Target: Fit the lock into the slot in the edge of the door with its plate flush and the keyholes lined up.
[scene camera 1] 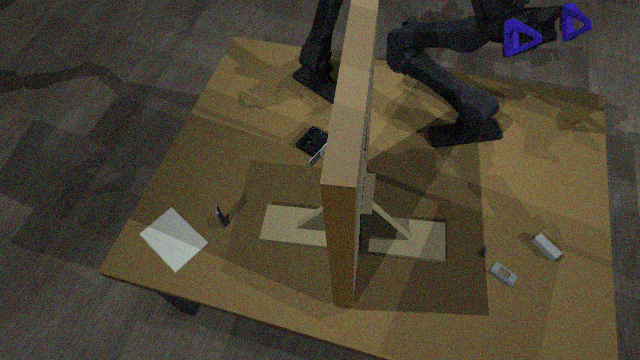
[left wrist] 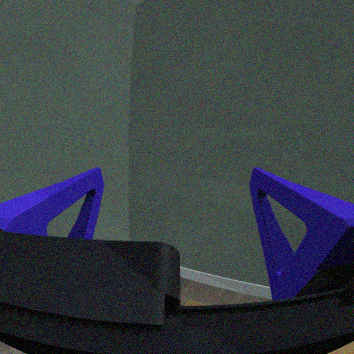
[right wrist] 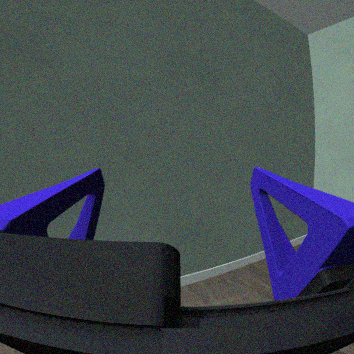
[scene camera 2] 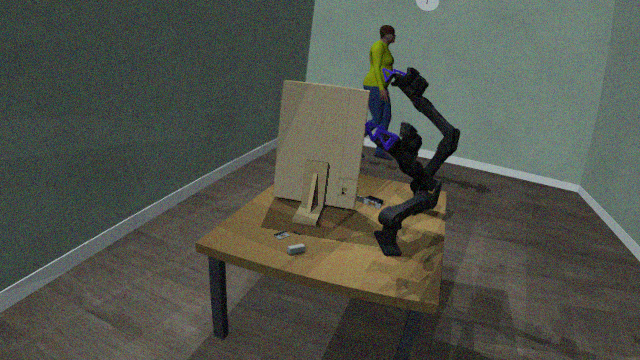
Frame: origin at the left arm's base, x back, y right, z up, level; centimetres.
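Where they show: left gripper, fingertip midpoint: [scene camera 1: 566, 31] [left wrist: 176, 175] [scene camera 2: 371, 126]; right gripper, fingertip midpoint: [right wrist: 176, 175] [scene camera 2: 388, 69]; left arm's base, origin of the base link: [scene camera 1: 464, 133] [scene camera 2: 387, 243]; right arm's base, origin of the base link: [scene camera 1: 321, 85].
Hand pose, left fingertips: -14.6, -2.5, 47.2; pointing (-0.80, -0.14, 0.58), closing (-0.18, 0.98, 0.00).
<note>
Each offset is from my left fingertips to the top centre of the thing, as dx, dy, dz. "spot": to the spot under its first point.
The lock @[+17.9, +45.7, -44.6] [scene camera 1: 312, 141] [scene camera 2: 372, 201], a black case with a silver plate, lies on the table beside the door, partly hidden by it in scene camera 1. The pale wooden door @[-11.8, +39.6, +8.9] [scene camera 1: 350, 100] [scene camera 2: 322, 135] stands upright. Small cutouts show low in its face near the robot-side edge in scene camera 2; the slot is not clearly visible. My left gripper [scene camera 1: 549, 31] [scene camera 2: 377, 133] [left wrist: 176, 175] is open and empty, raised above the table and away from the lock. My right gripper [scene camera 2: 393, 75] [right wrist: 176, 175] is open and empty, high above the table.
Wooden feet @[spot: -17.2, +20.9, -45.4] [scene camera 1: 430, 240] [scene camera 2: 306, 216] brace the door. A silver block @[-22.5, -6.0, -45.0] [scene camera 1: 547, 246] [scene camera 2: 296, 249] and a small silver plate @[-27.3, +5.8, -46.2] [scene camera 1: 503, 273] [scene camera 2: 281, 235] lie on one side. A small dark piece @[-3.7, +72.4, -39.6] [scene camera 1: 222, 216] and a white sheet @[-6.3, +85.8, -47.1] [scene camera 1: 173, 240] lie on the other. A person [scene camera 2: 379, 65] stands behind the table.
</note>
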